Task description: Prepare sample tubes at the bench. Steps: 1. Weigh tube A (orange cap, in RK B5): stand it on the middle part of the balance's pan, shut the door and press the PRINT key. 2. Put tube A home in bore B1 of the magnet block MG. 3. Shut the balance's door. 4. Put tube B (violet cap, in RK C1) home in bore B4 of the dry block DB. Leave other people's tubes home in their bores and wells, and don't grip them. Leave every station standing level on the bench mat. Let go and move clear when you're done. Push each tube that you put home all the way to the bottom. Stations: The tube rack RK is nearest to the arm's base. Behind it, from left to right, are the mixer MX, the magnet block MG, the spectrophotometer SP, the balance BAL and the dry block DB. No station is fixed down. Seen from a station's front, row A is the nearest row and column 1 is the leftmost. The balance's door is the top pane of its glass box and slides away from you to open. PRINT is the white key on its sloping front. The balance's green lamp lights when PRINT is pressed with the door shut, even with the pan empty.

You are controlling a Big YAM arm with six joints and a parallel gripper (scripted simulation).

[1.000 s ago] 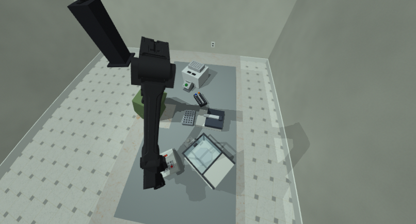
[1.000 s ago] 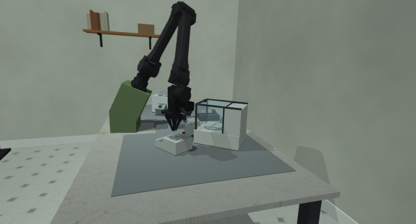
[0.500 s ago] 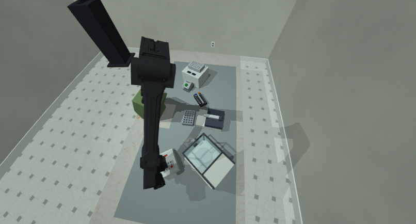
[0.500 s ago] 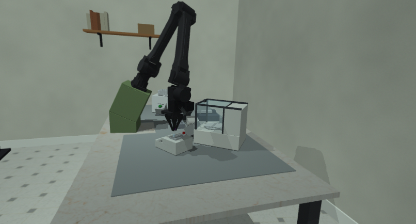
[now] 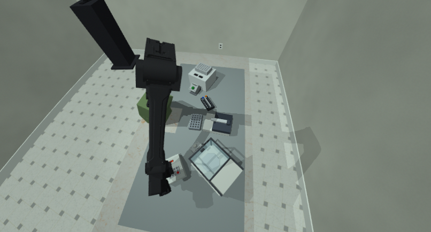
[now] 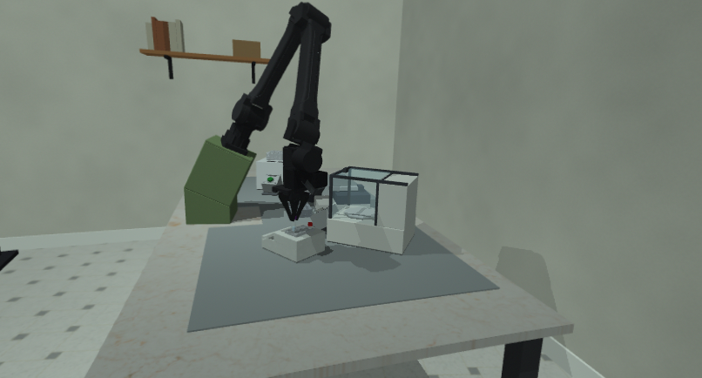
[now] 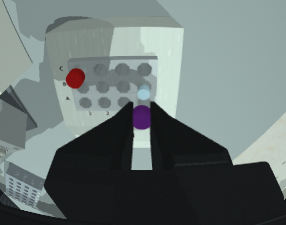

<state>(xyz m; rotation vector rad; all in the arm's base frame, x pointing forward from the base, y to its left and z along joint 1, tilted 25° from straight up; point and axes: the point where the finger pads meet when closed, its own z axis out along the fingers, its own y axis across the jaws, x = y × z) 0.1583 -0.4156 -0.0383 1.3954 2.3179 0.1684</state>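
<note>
My gripper is now 20 mm above the tube B. Also, from my hand: red-capped tube (50 mm below, 50 mm ahead, 10 mm to the left); then balance pan (240 mm ahead, 70 mm to the left, 30 mm below); then dry block DB (80 mm below, 30 mm to the left, 10 mm ahead).
</note>
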